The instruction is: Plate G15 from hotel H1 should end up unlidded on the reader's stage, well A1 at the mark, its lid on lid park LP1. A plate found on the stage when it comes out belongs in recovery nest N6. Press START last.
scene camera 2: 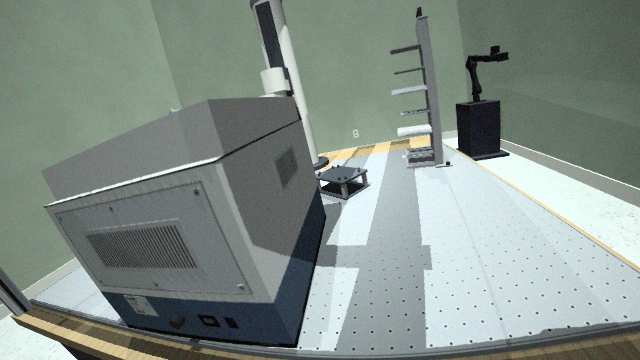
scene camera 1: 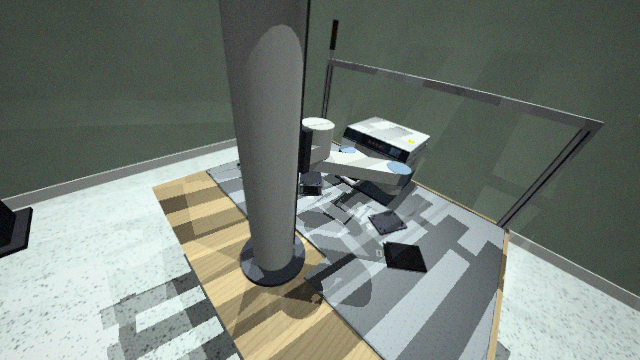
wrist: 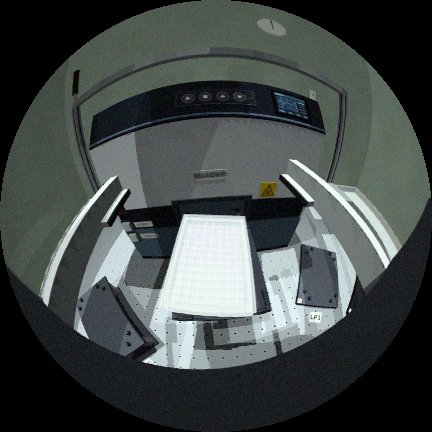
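Where they show: gripper, fingertip midpoint: (wrist: 202,170); arm's base, link origin: (scene camera 1: 273,255).
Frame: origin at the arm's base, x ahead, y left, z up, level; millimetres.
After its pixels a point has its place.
In the wrist view my gripper (wrist: 202,170) {z 245, x 550, y 19 mm} is open, a finger on each side, with nothing between them. A pale, translucent plate (wrist: 212,265) {z 165, x 509, y 16 mm} lies below and in front of the fingers, on the dark stage (wrist: 263,287) {z 151, x 483, y -35 mm} before the reader (wrist: 170,160) {z 237, x 615, y 64 mm} (scene camera 1: 387,131) {z 345, x 790, y 25 mm} (scene camera 2: 260,200) {z 221, x 928, y 205 mm}. Its label is unreadable, and I cannot tell whether a lid is on it. Lid park LP1 (wrist: 318,275) {z 23, x 515, y -220 mm} (scene camera 1: 387,221) {z 23, x 514, y -231 mm} is bare, right of the stage. The hotel (scene camera 2: 431,100) {z 253, x 343, y 591 mm} has pale objects on some shelves; I cannot read which is G15. The button with a triangle (wrist: 187,98) {z 317, x 627, y 36 mm} is on the reader's top panel.
A raised dark nest (wrist: 107,312) {z 73, x 444, y 212 mm} (scene camera 2: 342,174) {z 73, x 443, y 243 mm} stands left of the stage; its label is unreadable. A black pad (scene camera 1: 405,256) {z 25, x 389, y -382 mm} lies beyond LP1. A framed clear screen (scene camera 1: 465,90) {z 610, x 1004, y -216 mm} stands behind the reader. The arm's column (scene camera 1: 270,150) {z 509, x -39, y -64 mm} rises at the table edge. A black robot's pedestal (scene camera 2: 478,130) stands beyond the table.
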